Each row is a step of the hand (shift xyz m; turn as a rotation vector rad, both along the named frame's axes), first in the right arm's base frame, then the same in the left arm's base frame.
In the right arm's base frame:
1: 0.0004 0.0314 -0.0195 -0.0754 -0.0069 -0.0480
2: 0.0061 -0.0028 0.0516 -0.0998 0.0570 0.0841
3: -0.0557 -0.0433 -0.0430 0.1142 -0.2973 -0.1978
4: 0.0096 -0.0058 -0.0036 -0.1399 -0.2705 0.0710
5: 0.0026 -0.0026 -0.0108 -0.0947 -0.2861 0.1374
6: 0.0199 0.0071 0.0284 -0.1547 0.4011 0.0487
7: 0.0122 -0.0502 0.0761 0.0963 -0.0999 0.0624
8: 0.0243 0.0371 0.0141 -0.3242 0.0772 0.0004
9: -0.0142 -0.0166 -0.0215 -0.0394 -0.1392 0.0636
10: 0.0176 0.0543 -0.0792 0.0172 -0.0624 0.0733
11: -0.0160 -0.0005 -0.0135 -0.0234 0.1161 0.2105
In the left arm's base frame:
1: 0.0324 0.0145 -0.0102 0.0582 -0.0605 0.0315
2: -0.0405 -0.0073 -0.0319 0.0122 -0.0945 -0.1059
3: 0.0255 -0.0546 0.0566 -0.0810 0.0612 0.3609
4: -0.0045 0.0079 0.0074 -0.1594 -0.2281 0.1425
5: 0.0051 0.0041 0.0093 -0.2328 -0.2067 0.1132
6: -0.0233 0.0139 -0.0227 0.2638 -0.0321 -0.3414
7: -0.0885 -0.0218 -0.0126 -0.1402 0.0439 0.0397
8: 0.0031 0.0304 -0.0351 0.1679 -0.2760 -0.0819
9: 0.0106 -0.0131 0.0256 -0.1135 -0.0936 0.0578
10: 0.0819 0.0513 0.0139 -0.0957 -0.0203 -0.0014
11: 0.0153 -0.0118 0.0082 -0.0706 -0.0355 -0.2282

